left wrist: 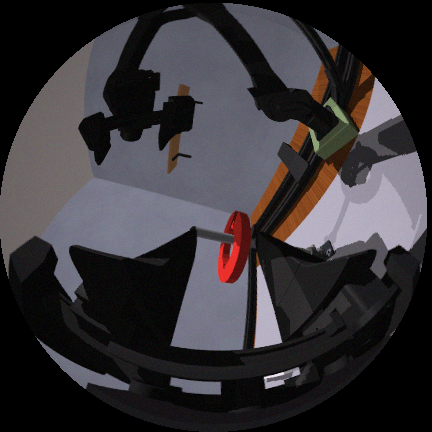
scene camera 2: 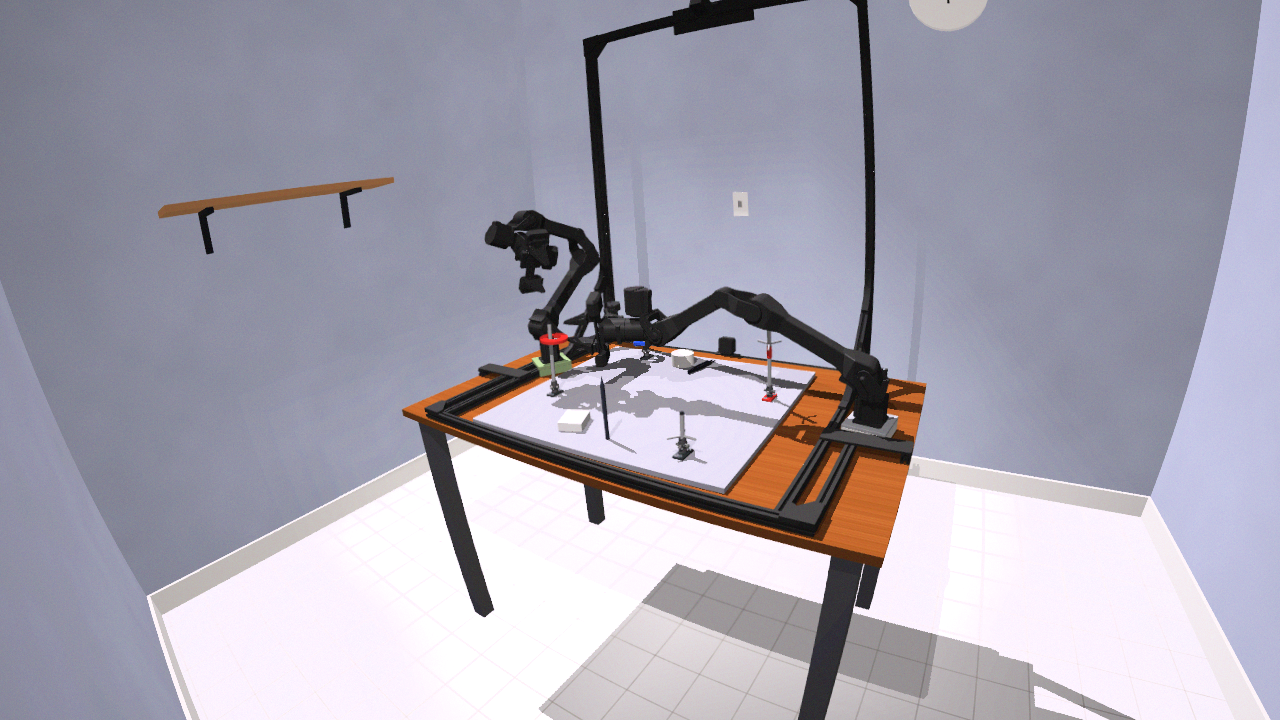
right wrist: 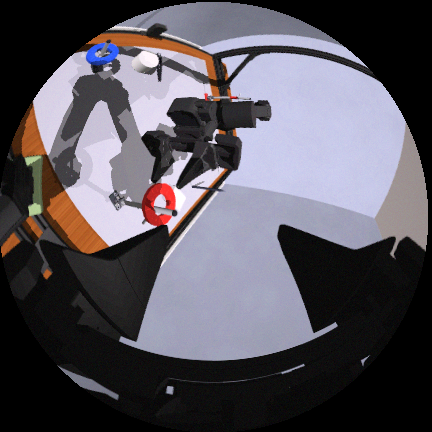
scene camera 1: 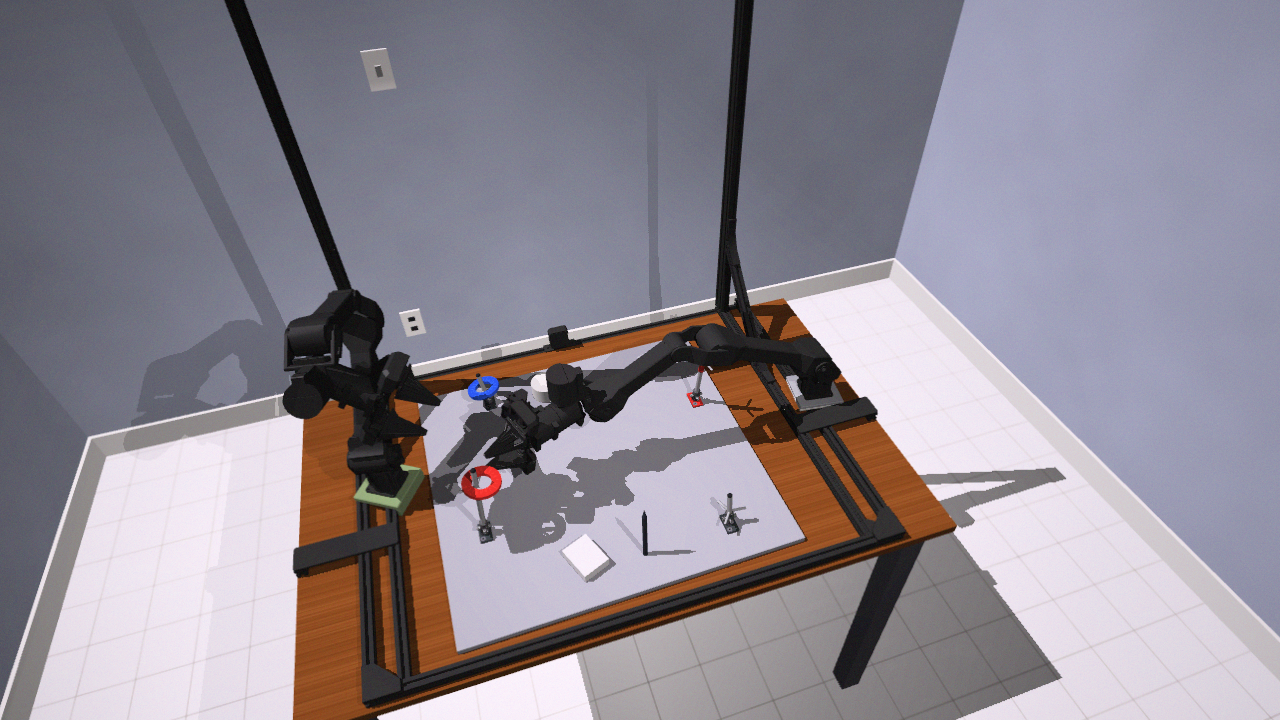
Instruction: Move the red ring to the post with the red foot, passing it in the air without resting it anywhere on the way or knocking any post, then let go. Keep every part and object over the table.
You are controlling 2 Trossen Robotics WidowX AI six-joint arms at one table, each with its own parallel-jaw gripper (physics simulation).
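Frame: origin at the left arm's base, x ahead, y left, z up, level; metres.
Where they show: left gripper, between the fingertips: point(left wrist: 226, 236) point(scene camera 2: 565, 330) point(right wrist: 163, 184) point(scene camera 1: 485, 463); right gripper, between the fingertips: point(left wrist: 126, 154) point(scene camera 2: 545, 279) point(right wrist: 224, 230) point(scene camera 1: 433, 418); left arm's base, origin of its link: point(scene camera 2: 870, 419) point(scene camera 1: 814, 388); right arm's base, origin of its link: point(left wrist: 323, 122) point(scene camera 1: 387, 482).
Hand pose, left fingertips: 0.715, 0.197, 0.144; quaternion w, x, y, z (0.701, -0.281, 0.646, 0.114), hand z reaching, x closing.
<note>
Things, the pixels of their top centre, and the offset from my left fingertips, as dx, dy, dz. "spot": a spot on its surface instead.
- red ring, centre of its top: point(left wrist: 225, 245) point(right wrist: 162, 204) point(scene camera 1: 481, 480) point(scene camera 2: 553, 336) +0.009, +0.032, -0.008
- grey post, a spot on its surface: point(scene camera 1: 480, 514) point(scene camera 2: 551, 369) spot: +0.026, +0.040, -0.096
- post with the red foot, a spot on its surface: point(scene camera 1: 694, 399) point(scene camera 2: 766, 394) point(right wrist: 207, 98) spot: -0.444, -0.223, -0.154
- blue ring, centre of its top: point(scene camera 1: 482, 385) +0.019, -0.315, -0.109
- white cylinder, centre of its top: point(scene camera 1: 545, 381) point(scene camera 2: 682, 352) point(right wrist: 148, 58) -0.117, -0.320, -0.129
- white block, centre of its top: point(scene camera 1: 585, 554) point(scene camera 2: 573, 416) point(right wrist: 177, 198) -0.156, +0.130, -0.144
- upright black rod, centre of its top: point(scene camera 1: 644, 510) point(scene camera 2: 601, 376) -0.267, +0.136, -0.024
- short post, a spot on its surface: point(scene camera 2: 682, 438) point(scene camera 1: 732, 513) spot: -0.440, +0.104, -0.127
The red ring point(scene camera 1: 495, 481) point(scene camera 2: 562, 339) point(left wrist: 242, 245) point(right wrist: 147, 204) sits high around a grey post point(scene camera 1: 480, 514) point(scene camera 2: 552, 371) at the mat's left. The post with the red foot point(scene camera 1: 694, 399) point(scene camera 2: 769, 395) point(right wrist: 206, 96) stands upright at the back right, without a ring. My left gripper point(scene camera 1: 489, 461) point(left wrist: 226, 236) point(right wrist: 163, 184) is partly open and empty. Its fingertips are close to the ring, which shows between and beyond them in the left wrist view. My right gripper point(scene camera 1: 432, 418) point(left wrist: 126, 154) point(right wrist: 224, 230) is wide open and empty, raised behind and left of the ring.
A blue ring point(scene camera 1: 471, 390) point(right wrist: 90, 55) is on a post at the back left, near a white cylinder point(scene camera 2: 682, 358) point(right wrist: 145, 62). A white block point(scene camera 1: 586, 557) point(scene camera 2: 574, 420), an upright black rod point(scene camera 1: 644, 534) point(scene camera 2: 604, 411) and a short post point(scene camera 1: 729, 514) point(scene camera 2: 682, 438) stand at the front.
</note>
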